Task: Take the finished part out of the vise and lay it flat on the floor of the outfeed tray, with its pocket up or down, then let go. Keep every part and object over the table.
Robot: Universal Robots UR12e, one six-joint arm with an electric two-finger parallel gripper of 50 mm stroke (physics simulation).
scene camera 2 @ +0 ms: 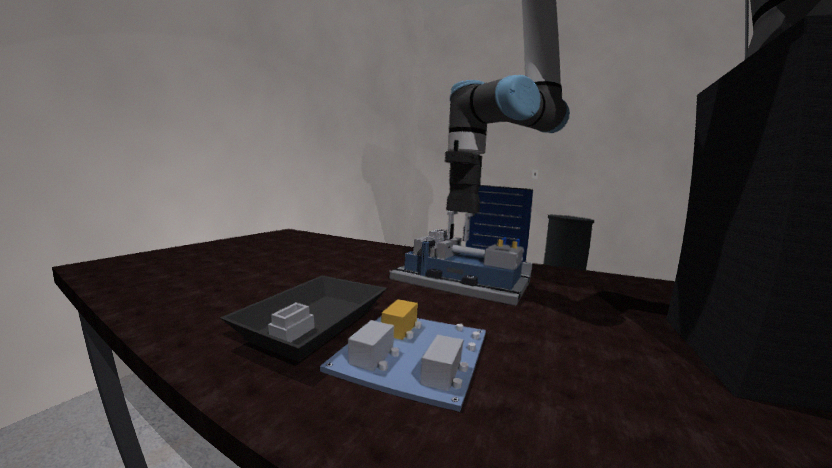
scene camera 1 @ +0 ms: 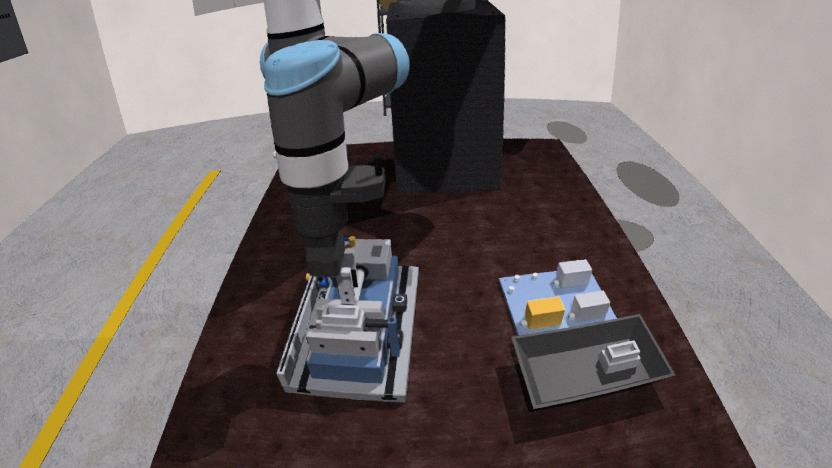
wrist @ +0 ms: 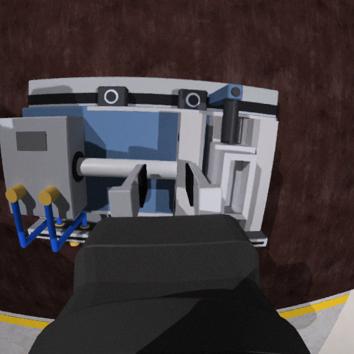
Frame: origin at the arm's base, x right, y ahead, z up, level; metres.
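Where they show: gripper, fingertip midpoint: (scene camera 2: 457, 239) (scene camera 1: 349, 294); arm's base, origin of the base link: (scene camera 2: 817, 68) (scene camera 1: 436, 7).
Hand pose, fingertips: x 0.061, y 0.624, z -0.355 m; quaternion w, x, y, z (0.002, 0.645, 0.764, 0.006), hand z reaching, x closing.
Observation:
Things, the pixels of their top centre, and the offset from my fingertips.
- finished part, middle of its top: (scene camera 1: 340, 311) (scene camera 2: 438, 230) dx -0.003, dy +0.053, dz +0.015 m
- grey vise, middle of its top: (scene camera 1: 349, 285) (scene camera 2: 466, 240) dx +0.007, dy -0.020, dz -0.001 m
- pocketed part, middle of its top: (scene camera 2: 290, 310) (scene camera 1: 623, 348) dx -0.433, dy +0.030, dz -0.053 m
- blue plate, middle of its top: (scene camera 2: 414, 347) (scene camera 1: 559, 301) dx -0.341, dy -0.116, dz -0.092 m
- yellow block, middle of its top: (scene camera 2: 400, 307) (scene camera 1: 546, 305) dx -0.308, dy -0.067, dz -0.056 m
The finished part (scene camera 1: 343, 317) (scene camera 2: 436, 235) (wrist: 227, 185), light grey with its pocket up, sits between the jaws of the blue and grey vise (scene camera 1: 346, 367) (scene camera 2: 465, 274) (wrist: 120, 135). In the wrist view a narrow gap shows between it and the moving jaw (wrist: 191, 132). My gripper (scene camera 1: 351, 288) (scene camera 2: 458, 235) (wrist: 165, 176) is open and empty, pointing down. In the wrist view its fingers are left of the part, over the spindle and the moving jaw. The outfeed tray (scene camera 1: 558, 372) (scene camera 2: 331, 308) stands apart from the vise. Fingertip height is hard to tell.
Another pocketed part (scene camera 1: 619, 362) (scene camera 2: 290, 325) sits pocket up in the tray. A blue plate (scene camera 1: 523, 291) (scene camera 2: 407, 378) beside it bears a yellow block (scene camera 1: 544, 312) (scene camera 2: 399, 318) and two grey blocks. A stop with a dark rod (wrist: 230, 120) reaches over the vise near the part. Blue hoses (wrist: 52, 225) stick up.

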